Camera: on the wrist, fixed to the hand. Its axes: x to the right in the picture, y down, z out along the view.
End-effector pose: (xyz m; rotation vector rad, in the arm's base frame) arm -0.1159 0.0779 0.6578 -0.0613 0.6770 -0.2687
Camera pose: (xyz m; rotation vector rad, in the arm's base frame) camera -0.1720 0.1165 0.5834 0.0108 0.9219 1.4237
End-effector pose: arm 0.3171 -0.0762 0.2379 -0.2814 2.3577 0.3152
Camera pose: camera 0.2512 -0.0709 0.3141 1.4232 2.2351 1.6792
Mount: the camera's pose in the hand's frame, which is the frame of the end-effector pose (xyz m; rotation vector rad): -0.0067 0.0352 -0.0943 -0.5357 0.3235 1.5522
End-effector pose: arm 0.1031 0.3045 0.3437 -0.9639 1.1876 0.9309
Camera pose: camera 0.0401 0.2261 0.3361 0.4052 -1.9346 -2.3520
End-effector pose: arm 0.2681 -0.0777 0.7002 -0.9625 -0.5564 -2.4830
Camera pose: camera 0.2403 -0.1527 0.6388 -0.6481 0.7713 -1.2272
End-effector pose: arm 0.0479 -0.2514 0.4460 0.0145 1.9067 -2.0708
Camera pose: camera 0.0430 -0.1601 0.4034 1.2720 1.5384 -0.5160
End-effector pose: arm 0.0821 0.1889 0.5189 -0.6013 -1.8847 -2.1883
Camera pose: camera 0.0854 0.0898 0.5375 -1.1301 -0.2235 -1.4028
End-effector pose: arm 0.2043 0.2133 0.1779 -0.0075 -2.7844 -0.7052
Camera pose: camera 0.2374 0.2006 0.2723 -1.6744 -1.4318 -0.7588
